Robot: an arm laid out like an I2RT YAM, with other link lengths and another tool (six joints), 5 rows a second.
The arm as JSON. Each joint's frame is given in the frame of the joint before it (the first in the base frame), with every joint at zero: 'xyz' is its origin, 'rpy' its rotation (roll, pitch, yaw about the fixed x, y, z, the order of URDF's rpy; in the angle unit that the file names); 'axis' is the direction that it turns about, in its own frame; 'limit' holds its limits. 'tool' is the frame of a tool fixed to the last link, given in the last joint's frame.
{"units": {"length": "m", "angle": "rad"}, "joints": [
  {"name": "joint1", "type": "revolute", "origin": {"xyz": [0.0, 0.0, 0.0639], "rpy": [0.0, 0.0, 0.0]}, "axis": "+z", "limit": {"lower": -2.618, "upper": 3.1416}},
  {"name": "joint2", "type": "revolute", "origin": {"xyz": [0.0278, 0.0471, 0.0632], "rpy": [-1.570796, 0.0, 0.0]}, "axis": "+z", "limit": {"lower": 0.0, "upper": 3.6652}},
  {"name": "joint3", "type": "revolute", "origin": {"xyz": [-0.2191, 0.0, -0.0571], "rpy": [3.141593, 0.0, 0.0]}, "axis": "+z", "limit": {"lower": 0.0, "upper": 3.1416}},
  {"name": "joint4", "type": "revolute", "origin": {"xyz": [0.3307, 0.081, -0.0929], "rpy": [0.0, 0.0, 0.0]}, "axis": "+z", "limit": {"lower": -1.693, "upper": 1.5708}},
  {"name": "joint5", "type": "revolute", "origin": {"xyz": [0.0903, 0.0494, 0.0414], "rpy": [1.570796, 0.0, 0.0]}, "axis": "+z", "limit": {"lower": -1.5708, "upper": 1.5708}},
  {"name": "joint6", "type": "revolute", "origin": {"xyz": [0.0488, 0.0, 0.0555], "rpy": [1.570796, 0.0, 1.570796]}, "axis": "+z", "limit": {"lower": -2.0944, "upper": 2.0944}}
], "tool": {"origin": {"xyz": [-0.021, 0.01, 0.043], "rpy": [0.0, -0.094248, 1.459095]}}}
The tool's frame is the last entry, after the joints.
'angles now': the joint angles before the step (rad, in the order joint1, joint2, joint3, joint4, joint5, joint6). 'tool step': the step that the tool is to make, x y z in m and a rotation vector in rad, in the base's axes. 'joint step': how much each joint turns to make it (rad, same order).
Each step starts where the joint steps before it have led.
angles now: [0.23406 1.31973 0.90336 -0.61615 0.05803 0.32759]
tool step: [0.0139 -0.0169 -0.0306 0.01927 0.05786 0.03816]
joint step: [-0.06587 0.11222 0.01647 0.04430 -0.07757 -0.07570]
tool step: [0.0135 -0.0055 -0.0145 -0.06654 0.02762 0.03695]
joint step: [-0.01031 0.10512 0.06730 -0.00045 0.03331 -0.06976]
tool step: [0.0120 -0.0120 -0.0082 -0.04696 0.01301 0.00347]
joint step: [-0.02572 0.06572 0.04695 0.00037 0.02794 -0.04540]
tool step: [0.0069 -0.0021 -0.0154 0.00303 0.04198 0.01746]
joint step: [-0.01068 0.08150 0.04469 -0.00373 -0.01884 -0.02251]
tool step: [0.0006 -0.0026 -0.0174 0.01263 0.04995 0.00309]
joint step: [-0.01086 0.06334 0.02131 -0.00604 -0.02210 -0.00647]
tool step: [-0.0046 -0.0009 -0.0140 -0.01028 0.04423 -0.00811]
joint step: [0.00066 0.03652 0.00318 -0.01179 0.00780 0.00666]
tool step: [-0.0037 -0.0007 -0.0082 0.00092 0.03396 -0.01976]
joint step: [-0.00086 0.02205 0.00259 -0.01437 0.00072 0.01945]
